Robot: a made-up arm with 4 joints. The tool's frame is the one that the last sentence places. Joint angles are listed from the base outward.
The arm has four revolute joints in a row. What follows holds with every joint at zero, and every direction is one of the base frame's.
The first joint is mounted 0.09 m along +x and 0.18 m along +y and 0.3 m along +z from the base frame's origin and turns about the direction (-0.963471, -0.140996, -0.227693), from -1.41 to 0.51 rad.
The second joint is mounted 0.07 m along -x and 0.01 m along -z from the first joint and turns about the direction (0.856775, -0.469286, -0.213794), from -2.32 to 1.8 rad.
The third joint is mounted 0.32 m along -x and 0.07 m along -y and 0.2 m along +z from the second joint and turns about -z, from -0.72 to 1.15 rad.
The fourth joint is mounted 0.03 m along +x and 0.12 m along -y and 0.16 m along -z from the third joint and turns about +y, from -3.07 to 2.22 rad.
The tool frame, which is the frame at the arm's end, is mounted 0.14 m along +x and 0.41 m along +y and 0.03 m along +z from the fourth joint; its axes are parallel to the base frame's.
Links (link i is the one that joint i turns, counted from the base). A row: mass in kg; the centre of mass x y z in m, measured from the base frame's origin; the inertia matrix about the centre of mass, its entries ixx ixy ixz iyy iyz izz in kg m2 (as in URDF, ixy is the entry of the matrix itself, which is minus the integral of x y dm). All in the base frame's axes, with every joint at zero. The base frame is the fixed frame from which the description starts. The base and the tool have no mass.
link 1: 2.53; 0.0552 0.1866 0.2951; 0.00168 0 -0.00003 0.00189 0 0.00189
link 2: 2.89; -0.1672 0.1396 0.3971; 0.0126 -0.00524 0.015 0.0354 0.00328 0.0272
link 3: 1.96; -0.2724 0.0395 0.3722; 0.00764 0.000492 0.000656 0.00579 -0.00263 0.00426
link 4: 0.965; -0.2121 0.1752 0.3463; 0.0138 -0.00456 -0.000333 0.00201 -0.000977 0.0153
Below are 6 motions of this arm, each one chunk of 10 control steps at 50 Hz.
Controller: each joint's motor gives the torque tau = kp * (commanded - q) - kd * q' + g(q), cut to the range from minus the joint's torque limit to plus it. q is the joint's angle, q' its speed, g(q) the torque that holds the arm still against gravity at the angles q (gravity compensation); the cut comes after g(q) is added. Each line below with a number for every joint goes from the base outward.
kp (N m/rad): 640 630 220 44
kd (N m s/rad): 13 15 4.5 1.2
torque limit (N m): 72 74 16 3.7
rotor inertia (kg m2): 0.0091 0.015 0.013 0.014
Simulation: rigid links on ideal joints. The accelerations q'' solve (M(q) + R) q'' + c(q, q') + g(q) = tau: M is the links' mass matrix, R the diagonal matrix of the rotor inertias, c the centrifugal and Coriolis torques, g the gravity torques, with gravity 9.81 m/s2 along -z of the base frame. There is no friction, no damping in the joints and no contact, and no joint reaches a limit. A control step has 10 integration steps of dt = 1/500 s. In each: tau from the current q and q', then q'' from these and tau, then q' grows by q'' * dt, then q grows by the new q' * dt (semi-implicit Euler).
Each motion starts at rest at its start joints. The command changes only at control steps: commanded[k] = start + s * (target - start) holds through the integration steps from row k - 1 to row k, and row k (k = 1, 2, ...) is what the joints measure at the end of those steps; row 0 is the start. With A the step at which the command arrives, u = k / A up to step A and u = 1 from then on. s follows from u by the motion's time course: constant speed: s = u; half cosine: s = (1 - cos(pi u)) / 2; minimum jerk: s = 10 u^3 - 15 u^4 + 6 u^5; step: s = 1 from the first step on.
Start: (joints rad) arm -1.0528 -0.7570 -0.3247 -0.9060
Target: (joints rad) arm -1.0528 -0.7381 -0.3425 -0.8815
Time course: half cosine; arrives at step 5
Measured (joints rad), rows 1 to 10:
1: -1.0526 -0.7562 -0.3257 -0.9050
2: -1.0520 -0.7536 -0.3288 -0.9016
3: -1.0516 -0.7490 -0.3338 -0.8958
4: -1.0517 -0.7439 -0.3386 -0.8892
5: -1.0527 -0.7399 -0.3416 -0.8843
6: -1.0538 -0.7379 -0.3424 -0.8821
7: -1.0543 -0.7372 -0.3424 -0.8816
8: -1.0541 -0.7373 -0.3424 -0.8816
9: -1.0535 -0.7376 -0.3424 -0.8816
10: -1.0529 -0.7380 -0.3425 -0.8816

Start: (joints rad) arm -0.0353 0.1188 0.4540 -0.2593
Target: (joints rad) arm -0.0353 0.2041 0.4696 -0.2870
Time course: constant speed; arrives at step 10
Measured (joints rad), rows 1 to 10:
1: -0.0347 0.1216 0.4545 -0.2605
2: -0.0344 0.1282 0.4557 -0.2628
3: -0.0346 0.1371 0.4575 -0.2655
4: -0.0351 0.1466 0.4593 -0.2682
5: -0.0354 0.1559 0.4611 -0.2709
6: -0.0355 0.1648 0.4628 -0.2736
7: -0.0355 0.1733 0.4643 -0.2763
8: -0.0354 0.1817 0.4658 -0.2791
9: -0.0354 0.1901 0.4673 -0.2819
10: -0.0353 0.1985 0.4689 -0.2847

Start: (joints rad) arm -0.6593 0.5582 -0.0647 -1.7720
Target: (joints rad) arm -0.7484 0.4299 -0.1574 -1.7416
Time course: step
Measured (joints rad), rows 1 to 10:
1: -0.7169 0.5128 -0.1120 -1.7690
2: -0.7411 0.4554 -0.1491 -1.7535
3: -0.7454 0.4248 -0.1594 -1.7422
4: -0.7462 0.4185 -0.1596 -1.7370
5: -0.7473 0.4227 -0.1581 -1.7368
6: -0.7483 0.4279 -0.1573 -1.7389
7: -0.7486 0.4306 -0.1571 -1.7410
8: -0.7486 0.4310 -0.1573 -1.7420
9: -0.7485 0.4306 -0.1574 -1.7422
10: -0.7484 0.4301 -0.1574 -1.7420

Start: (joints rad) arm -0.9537 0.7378 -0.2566 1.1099
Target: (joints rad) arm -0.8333 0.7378 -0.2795 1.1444
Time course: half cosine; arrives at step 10
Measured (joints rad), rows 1 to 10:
1: -0.9519 0.7379 -0.2569 1.1097
2: -0.9457 0.7380 -0.2578 1.1100
3: -0.9349 0.7381 -0.2598 1.1118
4: -0.9200 0.7381 -0.2626 1.1156
5: -0.9026 0.7380 -0.2661 1.1210
6: -0.8843 0.7378 -0.2697 1.1273
7: -0.8669 0.7377 -0.2732 1.1336
8: -0.8521 0.7375 -0.2762 1.1392
9: -0.8413 0.7374 -0.2784 1.1436
10: -0.8357 0.7373 -0.2796 1.1464

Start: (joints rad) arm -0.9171 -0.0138 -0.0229 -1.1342
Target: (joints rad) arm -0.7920 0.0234 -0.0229 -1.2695
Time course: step
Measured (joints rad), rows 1 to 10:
1: -0.8610 0.0090 -0.0178 -1.1750
2: -0.8037 0.0212 -0.0202 -1.2320
3: -0.7835 0.0197 -0.0251 -1.2659
4: -0.7836 0.0182 -0.0263 -1.2773
5: -0.7885 0.0199 -0.0250 -1.2767
6: -0.7919 0.0226 -0.0234 -1.2730
7: -0.7931 0.0242 -0.0226 -1.2702
8: -0.7930 0.0245 -0.0225 -1.2691
9: -0.7924 0.0240 -0.0227 -1.2690
10: -0.7920 0.0235 -0.0229 -1.2692

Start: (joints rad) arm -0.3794 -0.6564 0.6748 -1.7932
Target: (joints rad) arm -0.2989 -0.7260 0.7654 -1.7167
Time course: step
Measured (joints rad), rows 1 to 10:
1: -0.3656 -0.6733 0.7188 -1.7769
2: -0.3320 -0.6985 0.7553 -1.7375
3: -0.2989 -0.7220 0.7683 -1.7120
4: -0.2781 -0.7378 0.7700 -1.7069
5: -0.2719 -0.7437 0.7684 -1.7116
6: -0.2769 -0.7415 0.7667 -1.7167
7: -0.2875 -0.7351 0.7656 -1.7188
8: -0.2980 -0.7281 0.7651 -1.7183
9: -0.3049 -0.7230 0.7648 -1.7170
10: -0.3073 -0.7208 0.7649 -1.7159

